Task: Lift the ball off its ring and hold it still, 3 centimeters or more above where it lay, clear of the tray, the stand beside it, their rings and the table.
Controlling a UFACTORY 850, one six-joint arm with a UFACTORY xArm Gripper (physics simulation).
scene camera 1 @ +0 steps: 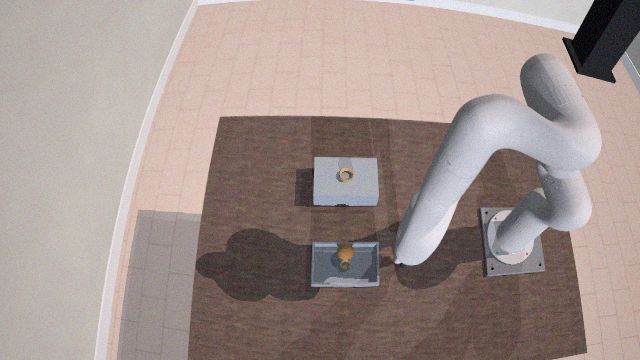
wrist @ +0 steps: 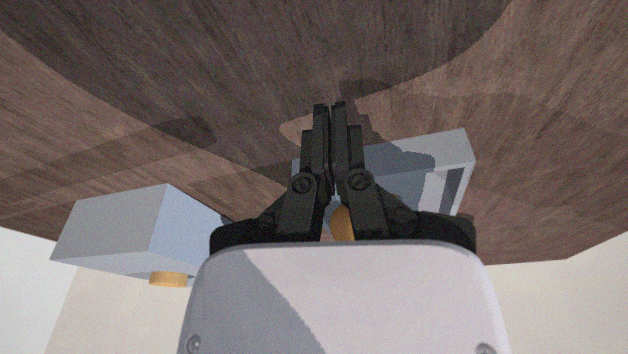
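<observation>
The orange ball (scene camera 1: 345, 252) (wrist: 341, 223) is inside the grey tray (scene camera 1: 345, 285) (wrist: 450, 141), close to its wall on the side toward the stand. The small tan ring (scene camera 1: 345, 270) on the tray floor shows right beside the ball in the scene view; whether they touch is unclear. My gripper (wrist: 332, 121) is shut with nothing between its fingers. It is outside the tray, off the tray's end nearest the arm base. In the wrist view the fingers hide part of the tray and ball. In the scene view the arm's end hides most of the gripper.
The pale grey stand (scene camera 1: 325, 190) (wrist: 115, 225) is beside the tray, across a gap of table (scene camera 1: 260, 165), with a tan ring (scene camera 1: 340, 176) (wrist: 168, 279) on top. The arm's base plate (scene camera 1: 525, 267) is at the right. The tray's raised walls surround the ball.
</observation>
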